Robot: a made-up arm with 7 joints. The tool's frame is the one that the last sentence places.
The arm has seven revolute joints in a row. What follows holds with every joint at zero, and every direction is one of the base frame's.
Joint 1 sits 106 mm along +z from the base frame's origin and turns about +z.
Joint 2 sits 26 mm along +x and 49 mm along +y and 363 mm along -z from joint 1 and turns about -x.
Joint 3 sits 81 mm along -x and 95 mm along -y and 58 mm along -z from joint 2 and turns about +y.
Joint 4 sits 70 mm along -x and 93 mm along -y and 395 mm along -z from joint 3 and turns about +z.
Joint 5 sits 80 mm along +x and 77 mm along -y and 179 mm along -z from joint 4 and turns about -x.
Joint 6 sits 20 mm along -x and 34 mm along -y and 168 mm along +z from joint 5 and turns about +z.
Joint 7 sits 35 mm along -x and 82 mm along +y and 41 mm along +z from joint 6 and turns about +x.
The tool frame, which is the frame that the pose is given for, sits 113 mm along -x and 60 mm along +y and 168 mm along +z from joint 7; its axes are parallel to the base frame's.
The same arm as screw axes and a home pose.
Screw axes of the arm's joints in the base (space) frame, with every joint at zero. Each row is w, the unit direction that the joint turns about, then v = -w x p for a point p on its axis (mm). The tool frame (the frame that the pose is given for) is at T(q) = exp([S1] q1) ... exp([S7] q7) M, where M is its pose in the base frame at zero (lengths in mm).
S1: w 0 0 1 v 0 0 0
S2: w -1 0 0 v 0 257 49
S3: w 0 1 0 v 315 0 -55
S4: w 0 0 1 v -139 125 0
S5: w -1 0 0 v 0 889 -216
S6: w 0 0 1 v -250 65 0
S7: w 1 0 0 v 0 -680 168
M: xyz -213 -108 -512 (mm) quaternion w x y z 1 0 0 0

